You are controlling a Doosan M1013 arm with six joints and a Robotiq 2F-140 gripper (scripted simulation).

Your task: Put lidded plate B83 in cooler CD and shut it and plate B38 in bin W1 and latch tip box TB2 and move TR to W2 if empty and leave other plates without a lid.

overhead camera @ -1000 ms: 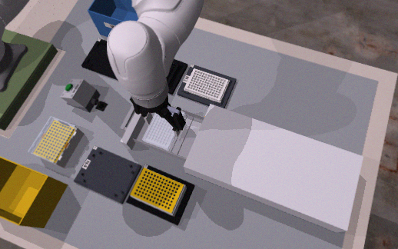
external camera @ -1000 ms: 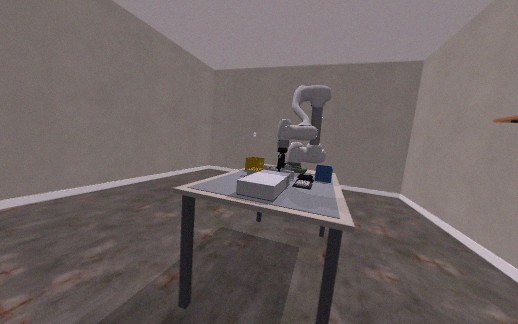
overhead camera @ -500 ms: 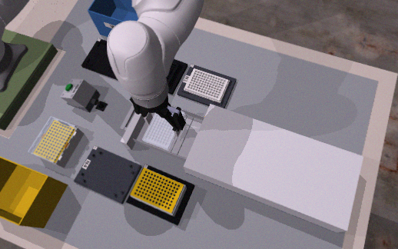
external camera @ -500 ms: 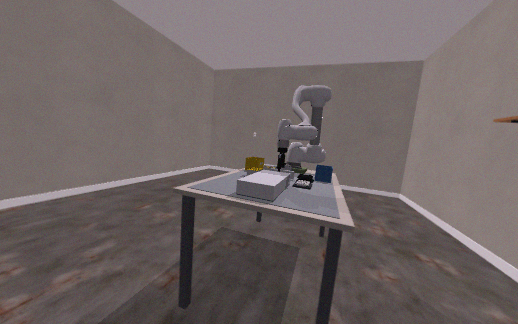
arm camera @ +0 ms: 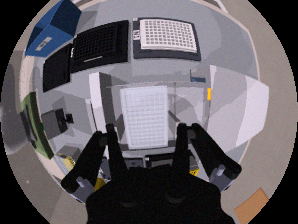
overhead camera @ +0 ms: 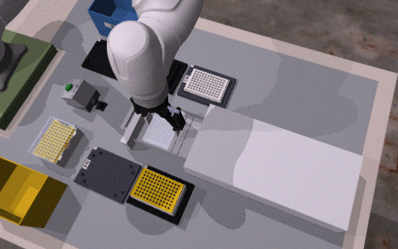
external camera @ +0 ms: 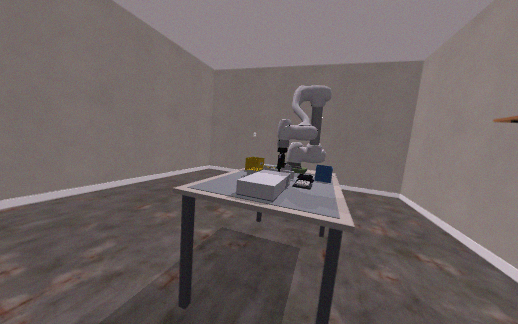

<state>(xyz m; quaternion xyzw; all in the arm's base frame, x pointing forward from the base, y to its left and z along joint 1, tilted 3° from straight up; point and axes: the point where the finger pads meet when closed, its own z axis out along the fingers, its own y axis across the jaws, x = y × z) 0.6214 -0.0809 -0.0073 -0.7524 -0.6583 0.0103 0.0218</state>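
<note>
Right now the flat grey lid is 10 mm below my hand. The rest, counted from my hand: cooler CD: 170 mm ahead, 20 mm to the right, 20 mm below; then clear assay plate: 20 mm below; then cooler drawer: 30 mm below, 30 mm ahead.
</note>
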